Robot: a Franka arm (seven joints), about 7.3 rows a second.
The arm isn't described. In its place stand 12 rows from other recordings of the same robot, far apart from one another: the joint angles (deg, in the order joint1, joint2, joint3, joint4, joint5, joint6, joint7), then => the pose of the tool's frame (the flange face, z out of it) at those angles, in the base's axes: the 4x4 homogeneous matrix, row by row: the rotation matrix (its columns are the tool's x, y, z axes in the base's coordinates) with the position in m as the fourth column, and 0 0 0 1 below.
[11.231, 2.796, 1.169, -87.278, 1.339, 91.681, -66.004] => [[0.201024, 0.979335, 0.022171, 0.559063], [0.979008, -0.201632, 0.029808, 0.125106], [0.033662, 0.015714, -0.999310, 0.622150], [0, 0, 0, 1]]
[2.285, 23.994, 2.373, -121.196, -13.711, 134.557, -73.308] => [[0.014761, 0.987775, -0.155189, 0.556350], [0.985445, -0.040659, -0.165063, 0.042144], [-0.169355, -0.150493, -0.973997, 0.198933], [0, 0, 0, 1]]
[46.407, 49.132, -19.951, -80.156, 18.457, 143.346, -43.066] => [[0.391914, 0.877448, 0.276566, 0.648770], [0.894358, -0.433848, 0.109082, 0.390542], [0.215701, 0.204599, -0.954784, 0.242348], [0, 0, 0, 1]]
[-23.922, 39.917, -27.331, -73.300, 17.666, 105.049, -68.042] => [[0.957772, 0.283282, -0.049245, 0.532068], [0.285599, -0.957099, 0.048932, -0.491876], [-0.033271, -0.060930, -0.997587, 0.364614], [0, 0, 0, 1]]
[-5.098, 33.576, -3.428, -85.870, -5.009, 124.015, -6.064] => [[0.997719, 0.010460, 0.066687, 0.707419], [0.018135, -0.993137, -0.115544, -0.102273], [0.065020, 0.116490, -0.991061, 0.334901], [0, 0, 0, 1]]
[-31.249, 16.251, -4.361, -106.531, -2.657, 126.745, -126.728] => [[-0.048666, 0.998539, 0.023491, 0.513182], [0.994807, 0.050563, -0.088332, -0.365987], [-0.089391, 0.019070, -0.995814, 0.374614], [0, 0, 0, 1]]
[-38.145, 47.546, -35.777, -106.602, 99.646, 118.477, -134.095] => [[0.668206, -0.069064, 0.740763, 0.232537], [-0.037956, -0.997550, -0.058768, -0.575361], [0.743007, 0.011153, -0.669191, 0.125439], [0, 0, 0, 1]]
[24.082, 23.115, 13.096, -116.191, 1.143, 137.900, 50.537] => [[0.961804, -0.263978, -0.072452, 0.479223], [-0.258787, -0.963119, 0.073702, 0.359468], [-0.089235, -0.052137, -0.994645, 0.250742], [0, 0, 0, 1]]
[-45.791, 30.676, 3.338, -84.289, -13.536, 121.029, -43.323] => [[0.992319, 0.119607, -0.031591, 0.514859], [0.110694, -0.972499, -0.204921, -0.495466], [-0.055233, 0.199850, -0.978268, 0.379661], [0, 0, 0, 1]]
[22.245, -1.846, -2.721, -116.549, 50.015, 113.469, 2.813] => [[0.982634, -0.135796, -0.126450, 0.502965], [-0.008075, -0.712123, 0.702008, 0.229425], [-0.185378, -0.688796, -0.700853, 0.477638], [0, 0, 0, 1]]
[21.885, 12.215, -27.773, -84.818, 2.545, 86.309, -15.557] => [[0.971381, 0.169251, -0.166650, 0.600057], [0.165247, -0.985531, -0.037711, -0.029495], [-0.170621, 0.009094, -0.985295, 0.550727], [0, 0, 0, 1]]
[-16.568, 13.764, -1.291, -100.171, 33.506, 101.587, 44.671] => [[0.297923, -0.954301, 0.023481, 0.594386], [-0.797329, -0.235242, 0.555813, -0.140012], [-0.524890, -0.184311, -0.830975, 0.429582], [0, 0, 0, 1]]
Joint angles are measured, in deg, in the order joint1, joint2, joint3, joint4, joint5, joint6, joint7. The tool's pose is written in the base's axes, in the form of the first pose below.
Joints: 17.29, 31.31, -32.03, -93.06, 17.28, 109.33, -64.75
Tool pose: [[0.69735, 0.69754, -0.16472, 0.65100], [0.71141, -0.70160, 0.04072, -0.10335], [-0.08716, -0.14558, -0.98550, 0.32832], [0, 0, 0, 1]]
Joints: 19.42, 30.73, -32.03, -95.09, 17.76, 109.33, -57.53
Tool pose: [[0.76252, 0.61935, -0.18702, 0.64535], [0.63730, -0.76885, 0.05223, -0.08133], [-0.11144, -0.15902, -0.98097, 0.31934], [0, 0, 0, 1]]
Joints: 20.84, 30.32, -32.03, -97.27, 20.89, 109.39, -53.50
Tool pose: [[0.81063, 0.55044, -0.19974, 0.63826], [0.57628, -0.81042, 0.10547, -0.06466], [-0.10381, -0.20060, -0.97416, 0.30782], [0, 0, 0, 1]]
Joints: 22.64, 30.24, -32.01, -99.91, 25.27, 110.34, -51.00
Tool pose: [[0.84575, 0.49279, -0.20460, 0.63064], [0.52645, -0.83312, 0.16957, -0.04390], [-0.08689, -0.25113, -0.96405, 0.29114], [0, 0, 0, 1]]
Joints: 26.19, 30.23, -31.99, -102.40, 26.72, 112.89, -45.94
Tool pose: [[0.87180, 0.44507, -0.20462, 0.62515], [0.47953, -0.86072, 0.17091, -0.00922], [-0.10006, -0.24712, -0.96380, 0.27658], [0, 0, 0, 1]]
